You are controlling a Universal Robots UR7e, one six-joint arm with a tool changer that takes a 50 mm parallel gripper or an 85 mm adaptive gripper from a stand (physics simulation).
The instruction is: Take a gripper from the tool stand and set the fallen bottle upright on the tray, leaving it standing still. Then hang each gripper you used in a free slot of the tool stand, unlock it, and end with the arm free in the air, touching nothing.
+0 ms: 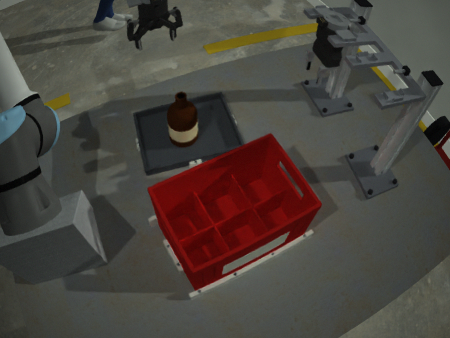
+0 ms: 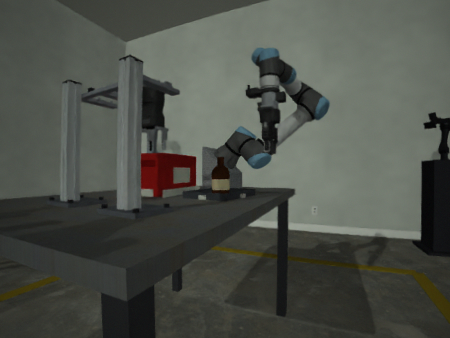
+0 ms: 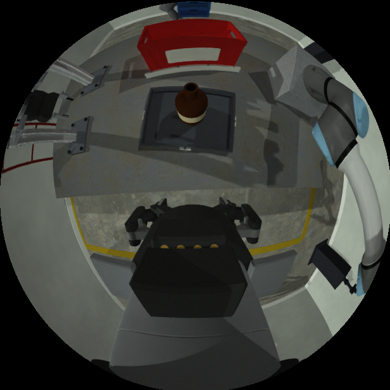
Note:
I see a brown bottle (image 1: 182,118), a parallel gripper (image 1: 330,57) and a black adaptive gripper (image 2: 269,114).
The brown bottle also shows in image 3 (image 3: 191,103). The parallel gripper shows as well in image 2 (image 2: 152,100). The black adaptive gripper also shows in image 3 (image 3: 189,225).

